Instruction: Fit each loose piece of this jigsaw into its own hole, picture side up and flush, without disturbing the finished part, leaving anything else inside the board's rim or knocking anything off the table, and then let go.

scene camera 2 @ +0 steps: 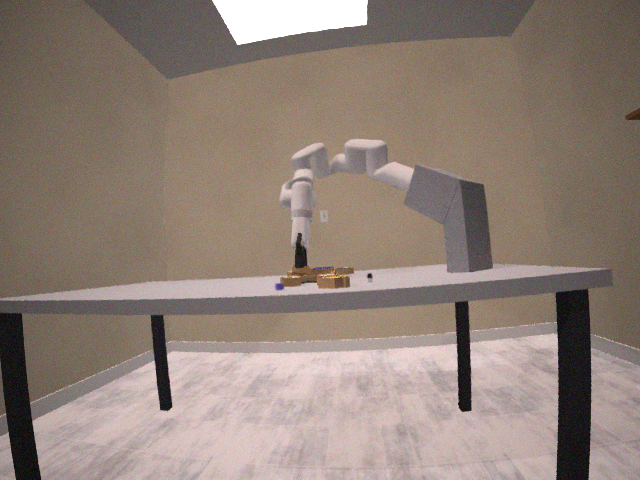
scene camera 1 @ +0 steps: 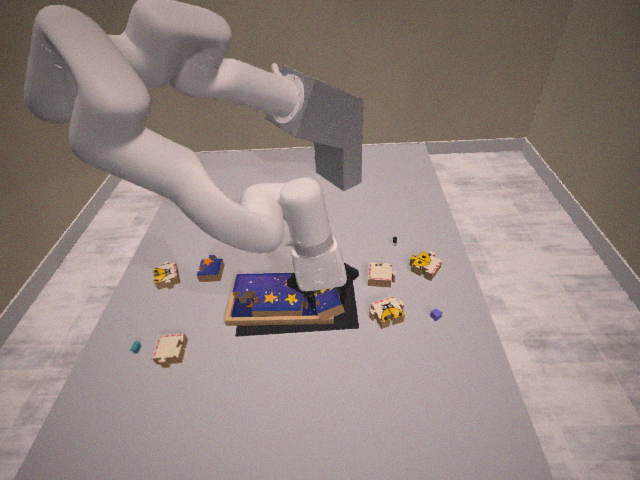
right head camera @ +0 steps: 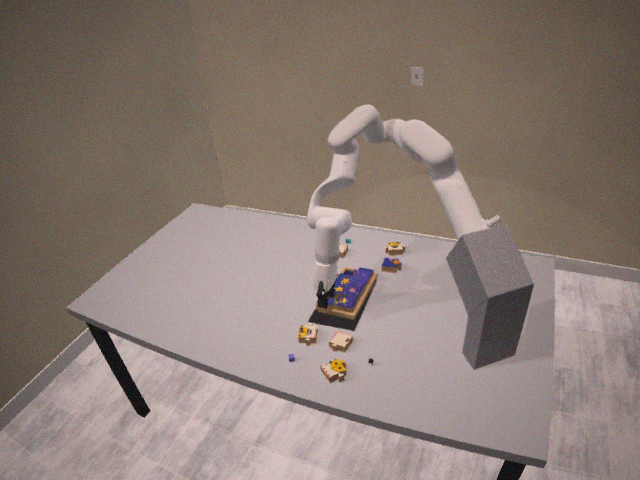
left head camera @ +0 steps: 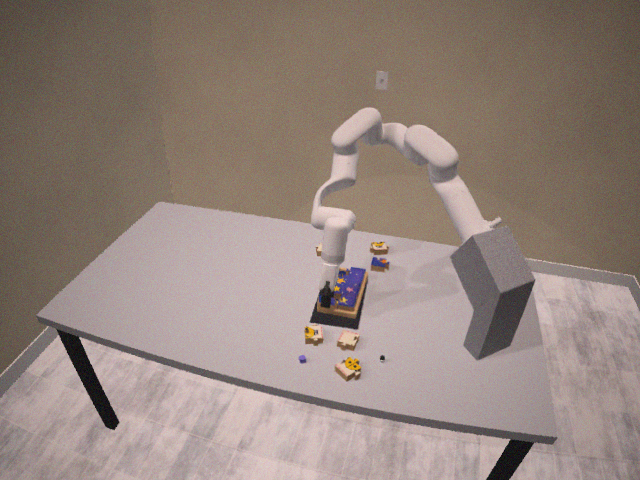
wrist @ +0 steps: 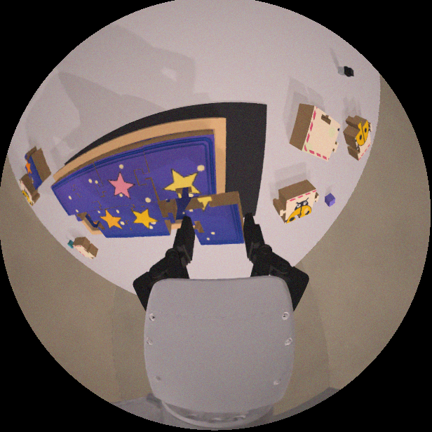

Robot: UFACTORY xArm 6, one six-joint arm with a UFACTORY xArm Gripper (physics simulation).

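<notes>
The jigsaw board [scene camera 1: 279, 321] [wrist: 220, 160] has a wooden rim and a blue starry picture, with a hole at its left end in scene camera 1. A blue corner piece [scene camera 1: 330, 299] [wrist: 222, 224] sits turned and raised at the board's other end, beside an uncovered gap. My gripper [scene camera 1: 328, 298] [wrist: 217, 223] points down with one finger on each side of this piece, and appears shut on it. The left finger hides part of the board beside it. A loose blue piece with an orange star [left head camera: 379, 264] [right head camera: 391, 265] [scene camera 1: 210, 270] lies apart, picture up, beyond the board's left end in scene camera 1.
A black mat [scene camera 1: 350, 315] [wrist: 246, 145] lies under the board. Cream pieces [scene camera 1: 380, 273], [scene camera 1: 170, 348] and ladybird pieces [scene camera 1: 387, 311], [scene camera 1: 426, 264], [scene camera 1: 166, 274] lie around it. Small purple [scene camera 1: 436, 314], black [scene camera 1: 394, 240] and teal [scene camera 1: 135, 346] blocks lie farther out.
</notes>
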